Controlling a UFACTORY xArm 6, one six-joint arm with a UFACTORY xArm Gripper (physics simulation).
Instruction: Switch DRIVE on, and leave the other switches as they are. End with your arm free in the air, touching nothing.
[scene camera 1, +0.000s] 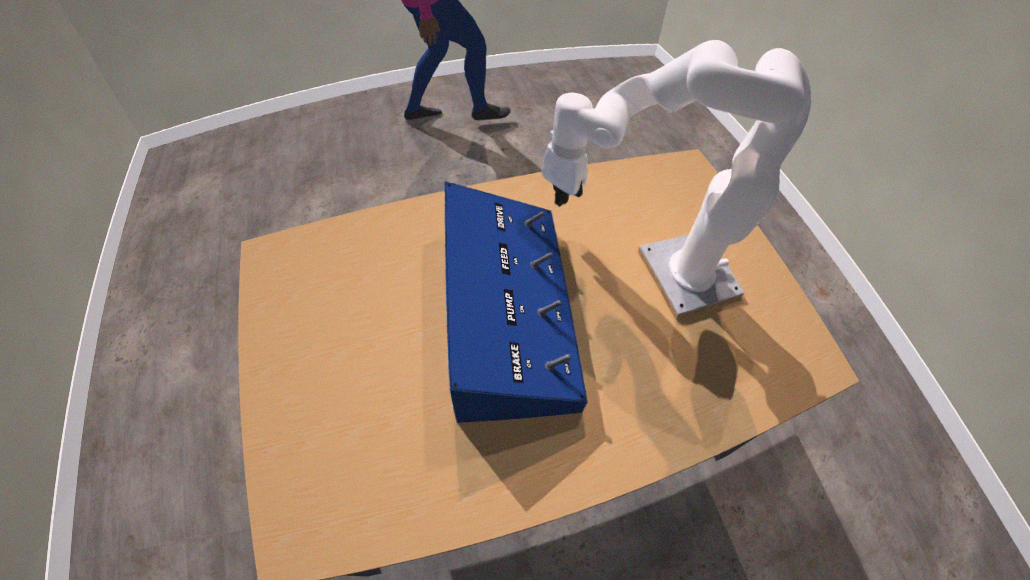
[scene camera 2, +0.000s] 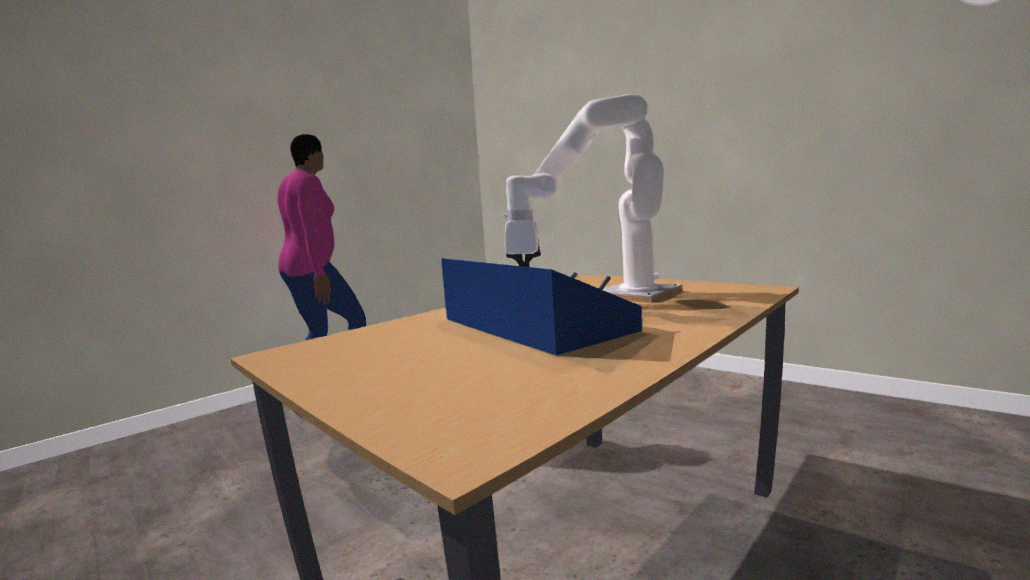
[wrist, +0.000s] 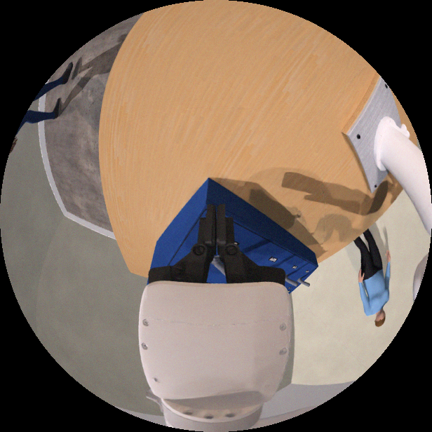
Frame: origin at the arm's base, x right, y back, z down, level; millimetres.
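Where they show: gripper, fingertip midpoint: (scene camera 1: 561, 202); arm's base, origin of the base link: (scene camera 1: 692, 271) (scene camera 2: 639, 288).
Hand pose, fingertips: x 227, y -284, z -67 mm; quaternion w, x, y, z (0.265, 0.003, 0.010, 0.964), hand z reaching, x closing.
Each offset is from my fingertips to the top centre of the thing. Level surfaces: height alone.
A blue sloped switch box (scene camera 1: 475, 302) (scene camera 2: 497, 302) (wrist: 180, 225) stands on the table. In scene camera 1, the DRIVE lever {dz -41, dx -55, dy -82 mm} (scene camera 1: 534, 219), FEED lever {dz -41, dx -174, dy -102 mm} (scene camera 1: 542, 260), PUMP lever {dz -41, dx -292, dy -121 mm} (scene camera 1: 550, 307) and BRAKE lever {dz -41, dx -411, dy -141 mm} (scene camera 1: 560, 361) all lean to the OFF side, toward the arm base. My gripper (scene camera 1: 561, 201) (scene camera 2: 524, 263) (wrist: 216, 213) is shut and empty, near the DRIVE end of the box, on the OFF side of the DRIVE lever. In the wrist view the fingers hide most of that lever and its labels. Scene camera 2 shows the box's back, which hides the fingertips' lower end.
The arm's base plate (scene camera 1: 666, 277) (scene camera 2: 659, 291) (wrist: 362, 150) is fixed on the wooden table {dz +89 mm} (scene camera 1: 345, 324) (scene camera 2: 403, 389) (wrist: 200, 100) on the levers' side of the box. A person in pink (scene camera 2: 306, 223) stands beyond the table's DRIVE end. A person in light blue (wrist: 376, 290) shows in the wrist view.
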